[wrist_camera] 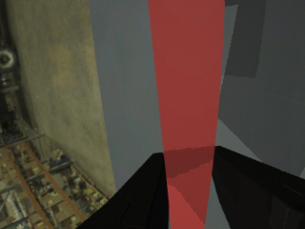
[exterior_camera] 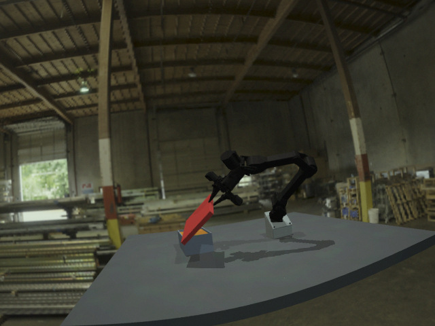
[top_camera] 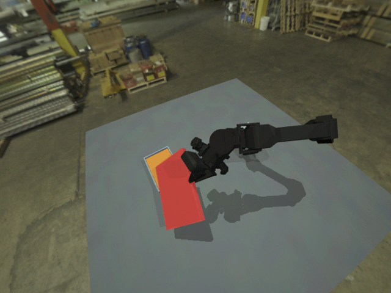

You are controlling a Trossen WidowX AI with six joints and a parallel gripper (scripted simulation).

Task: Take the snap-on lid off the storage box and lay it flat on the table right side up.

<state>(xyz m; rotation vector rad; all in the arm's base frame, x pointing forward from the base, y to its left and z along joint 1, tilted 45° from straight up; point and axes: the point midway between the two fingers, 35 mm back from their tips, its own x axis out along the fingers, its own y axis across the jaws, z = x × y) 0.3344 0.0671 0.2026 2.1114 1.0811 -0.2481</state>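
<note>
The red lid is 60 mm ahead of my gripper tip, 20 mm to the right of it and 50 mm below it. From my gripper tip the other things lie so: storage box 90 mm ahead, 190 mm to the right, 190 mm below.
</note>
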